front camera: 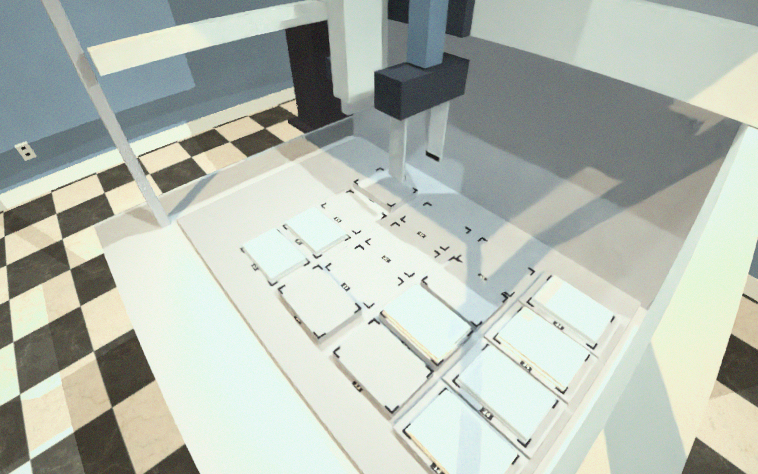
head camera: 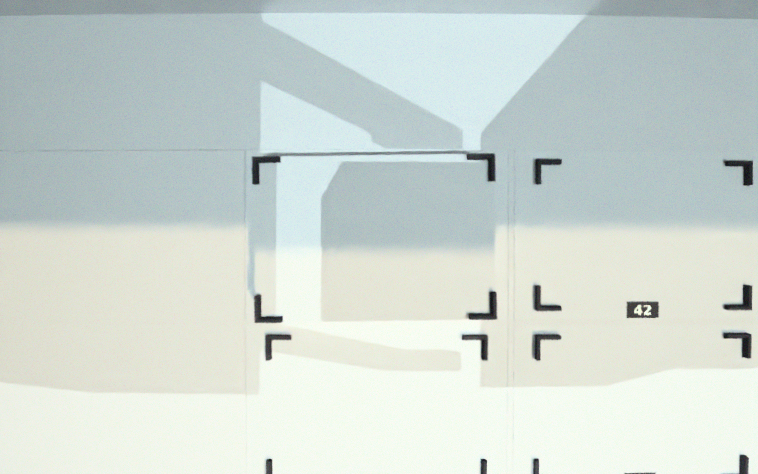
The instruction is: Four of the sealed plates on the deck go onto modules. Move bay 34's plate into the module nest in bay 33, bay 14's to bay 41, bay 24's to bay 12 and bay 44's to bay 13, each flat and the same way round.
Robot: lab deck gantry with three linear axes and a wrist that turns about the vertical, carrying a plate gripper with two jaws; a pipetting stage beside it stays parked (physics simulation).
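Seen in the pictures: gripper, fingertip midpoint: [front camera: 415,167]; robot's base, link origin: [front camera: 242,249].
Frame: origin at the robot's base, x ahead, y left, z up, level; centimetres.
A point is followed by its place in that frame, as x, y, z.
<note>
The pale sealed plates of bay 44 [front camera: 575,313] {56.6, 35.1, 2.9}, bay 34 [front camera: 545,349] {56.4, 24.9, 2.9}, bay 24 [front camera: 503,394] {55.7, 13.8, 2.9} and bay 14 [front camera: 455,438] {54.8, 4.0, 2.9} lie flat in a row at the right. The modules of bay 12 [front camera: 318,301] {23.3, 3.9, 1.9}, bay 13 [front camera: 382,366] {40.0, 4.1, 1.9} and bay 41 [front camera: 385,191] {7.8, 34.9, 1.9} [head camera: 405,206] {8.0, 38.0, 1.9} are bare on top. The nest of bay 33 [front camera: 461,293] {39.5, 24.3, 1.9} shows no plate and lies partly in shadow. My gripper [front camera: 415,167] {19.4, 31.9, 15.9} is open with no plate between its jaws. It hangs above the back left of the deck, around bay 41; its jaws do not show in the head view.
Other pale plates lie at the front left [front camera: 275,254] {7.5, 4.2, 1.4}, just behind it [front camera: 316,229] {7.1, 14.8, 1.4}, and in bay 23 [front camera: 427,321] {39.8, 14.6, 3.3}, between the bay 13 module and the bay 33 nest. The parked pipetting stage [front camera: 357,55] stands behind and left of my gripper. Bay label 42 [head camera: 642,310] {22.8, 31.8, 0.0} shows right of bay 41.
</note>
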